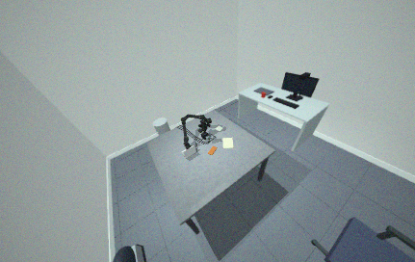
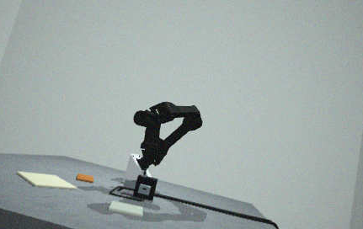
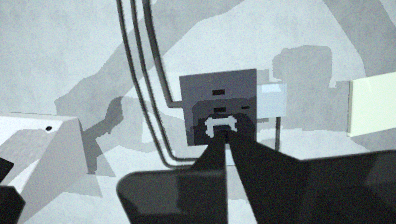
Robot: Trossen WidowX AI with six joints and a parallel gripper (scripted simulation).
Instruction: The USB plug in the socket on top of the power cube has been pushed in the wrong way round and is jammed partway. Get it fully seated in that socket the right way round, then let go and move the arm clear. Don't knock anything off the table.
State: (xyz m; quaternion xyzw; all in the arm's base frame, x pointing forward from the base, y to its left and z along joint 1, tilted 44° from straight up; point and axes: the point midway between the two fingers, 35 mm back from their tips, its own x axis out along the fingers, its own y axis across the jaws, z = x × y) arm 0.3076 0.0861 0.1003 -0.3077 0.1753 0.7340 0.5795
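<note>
The USB socket lies 4 cm below my gripper tip. Round my gripper tip: pale card 27 cm ahead, 6 cm to the left, 11 cm below; orange card 4 cm behind, 27 cm to the right, 11 cm below; cream pad 21 cm ahead, 27 cm to the right, 11 cm below.
</note>
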